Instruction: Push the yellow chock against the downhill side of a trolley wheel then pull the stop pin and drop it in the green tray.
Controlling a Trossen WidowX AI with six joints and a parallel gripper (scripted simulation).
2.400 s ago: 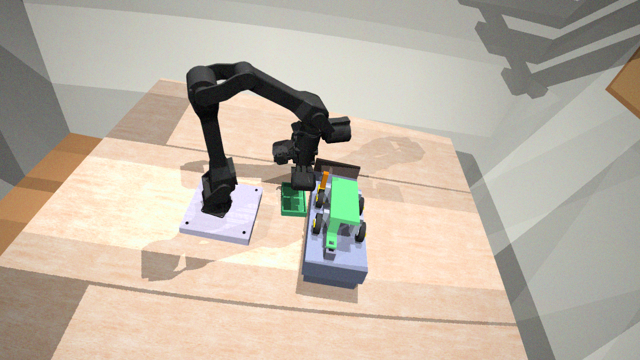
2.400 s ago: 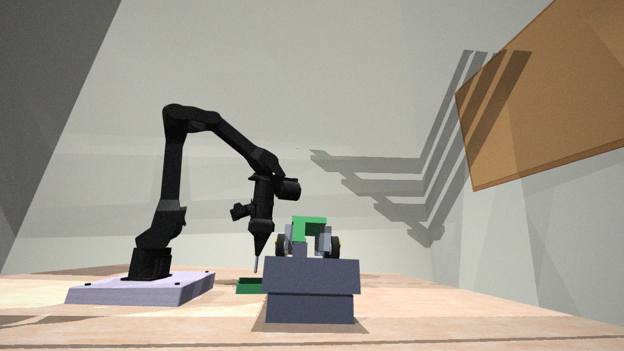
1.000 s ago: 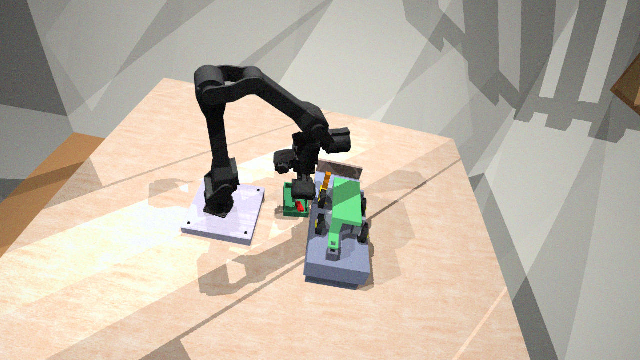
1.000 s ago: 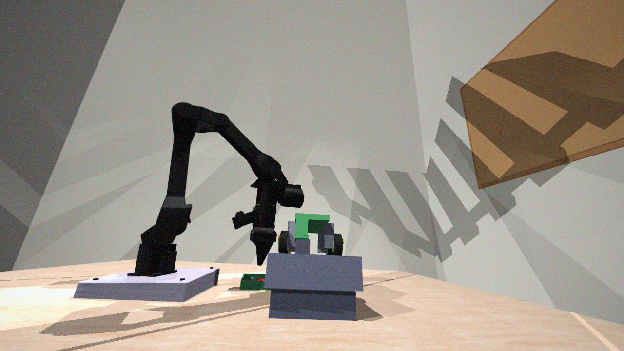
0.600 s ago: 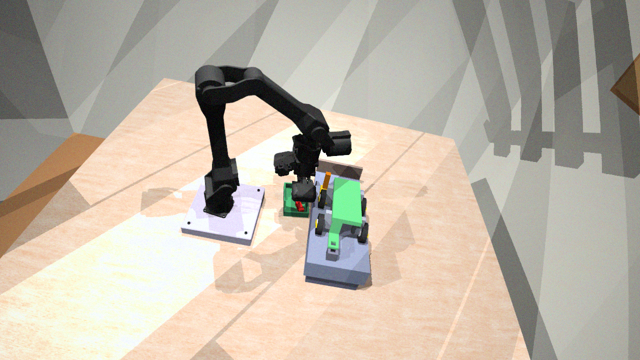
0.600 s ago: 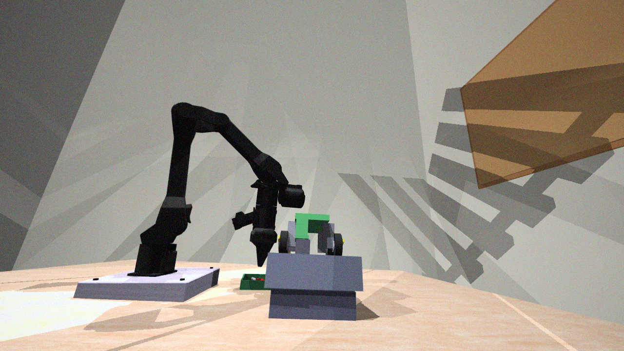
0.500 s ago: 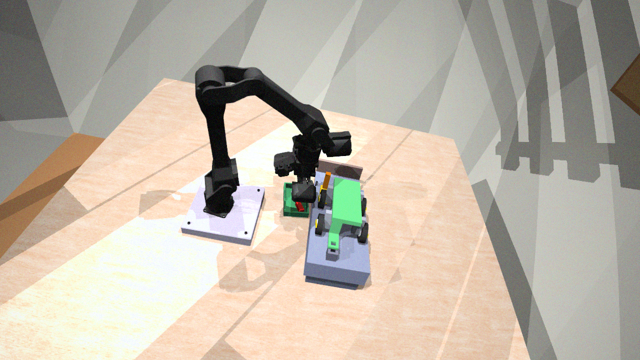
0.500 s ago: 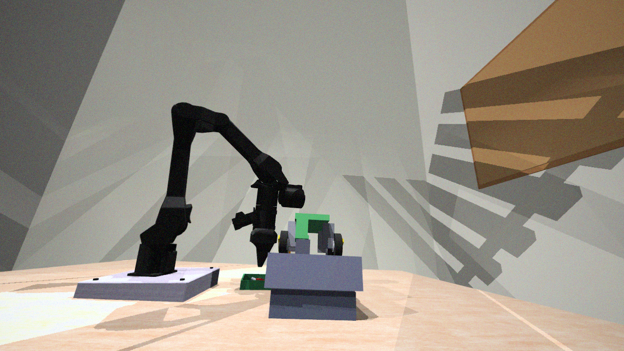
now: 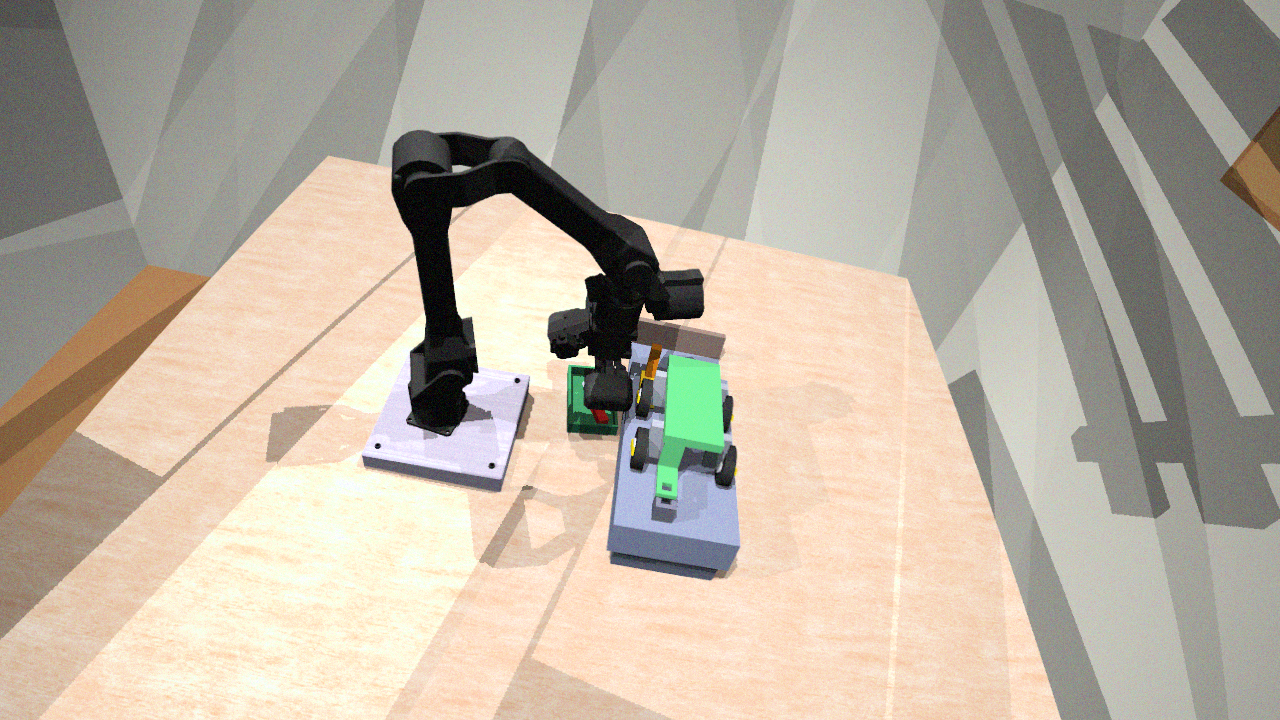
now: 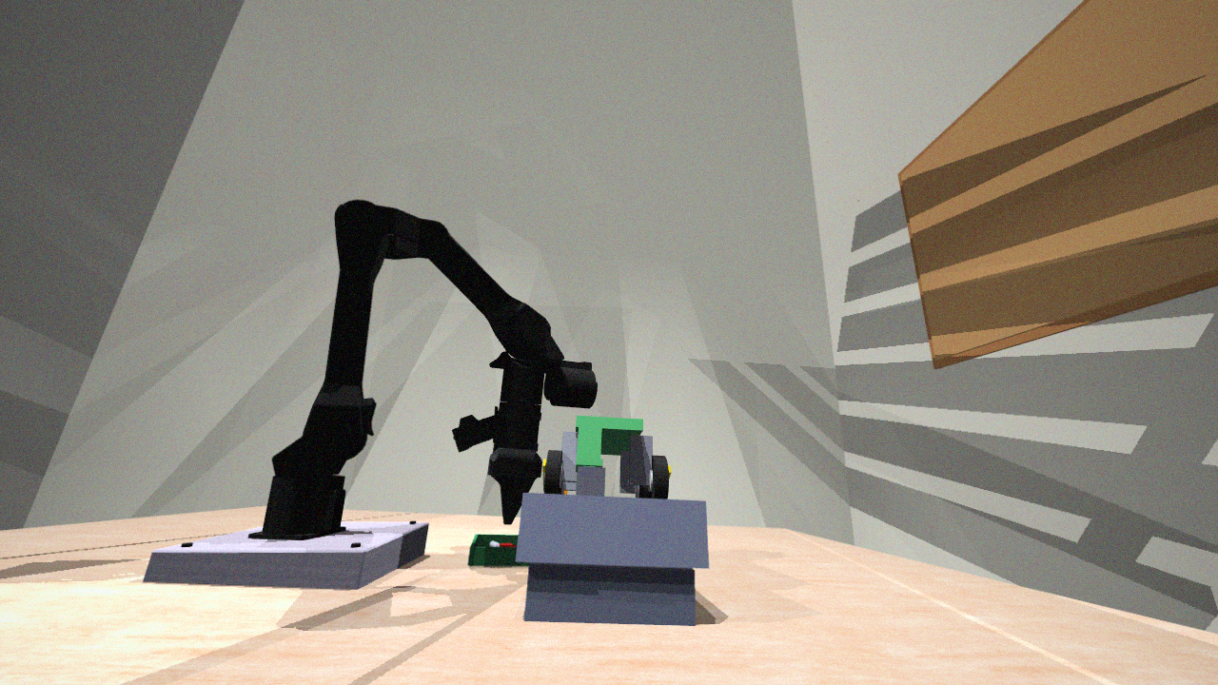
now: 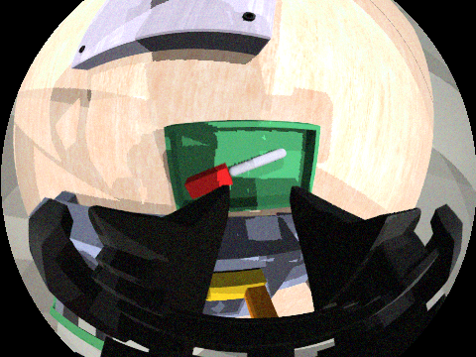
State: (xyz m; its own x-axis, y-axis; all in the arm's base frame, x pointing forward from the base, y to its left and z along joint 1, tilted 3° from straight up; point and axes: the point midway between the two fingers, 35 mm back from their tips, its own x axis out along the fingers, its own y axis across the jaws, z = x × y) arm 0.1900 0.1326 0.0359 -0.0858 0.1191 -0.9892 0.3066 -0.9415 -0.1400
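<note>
Now: gripper tip 10 mm to the left of the red-headed stop pin and 30 mm above it. The rest, counted from my gripper tip: grey ramp (140 mm ahead, 90 mm to the right); yellow chock (70 mm ahead, 40 mm above); green tray (10 mm to the right, 50 mm below).
</note>
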